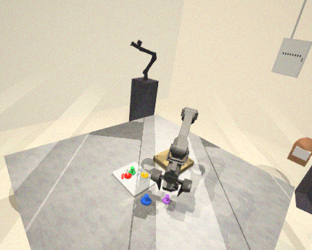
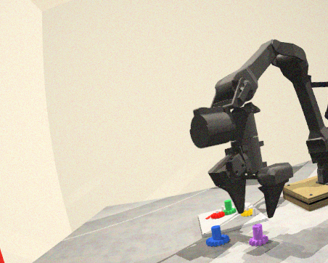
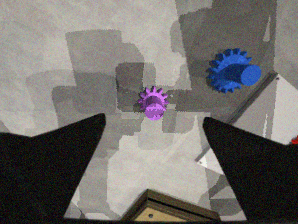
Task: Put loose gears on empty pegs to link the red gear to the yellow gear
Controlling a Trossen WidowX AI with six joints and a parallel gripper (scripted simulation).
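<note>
My gripper tip is now 5 cm above the purple gear. From my gripper tip the other things lie so: yellow gear 19 cm to the right, 6 cm behind, 5 cm below; blue gear 8 cm to the right, 6 cm ahead, 5 cm below; red gear 26 cm to the right, 5 cm below.
</note>
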